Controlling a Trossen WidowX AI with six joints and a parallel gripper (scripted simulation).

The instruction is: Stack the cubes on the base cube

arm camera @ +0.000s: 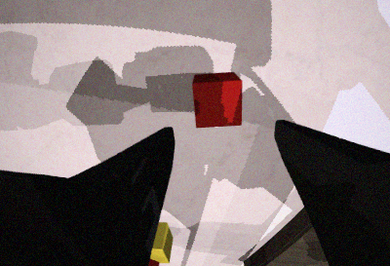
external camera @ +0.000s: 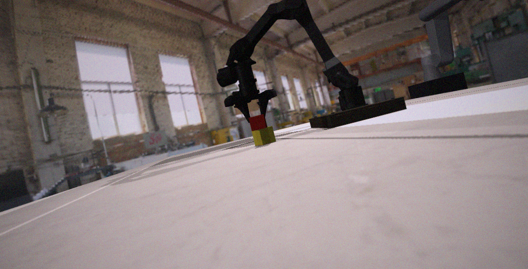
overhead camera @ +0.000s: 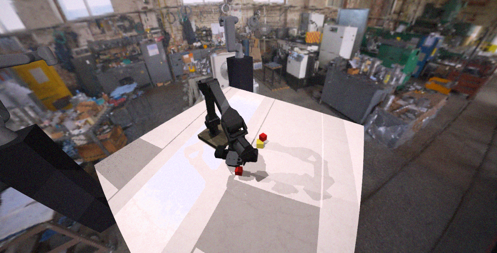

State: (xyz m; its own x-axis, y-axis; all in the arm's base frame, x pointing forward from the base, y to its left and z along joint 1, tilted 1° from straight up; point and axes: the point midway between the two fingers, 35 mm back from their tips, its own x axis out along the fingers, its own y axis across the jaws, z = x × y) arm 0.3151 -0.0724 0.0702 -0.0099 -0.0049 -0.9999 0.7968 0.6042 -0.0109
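Now: the yellow cube 210 mm to the left of my gripper tip, 50 mm below it and 40 mm behind it.
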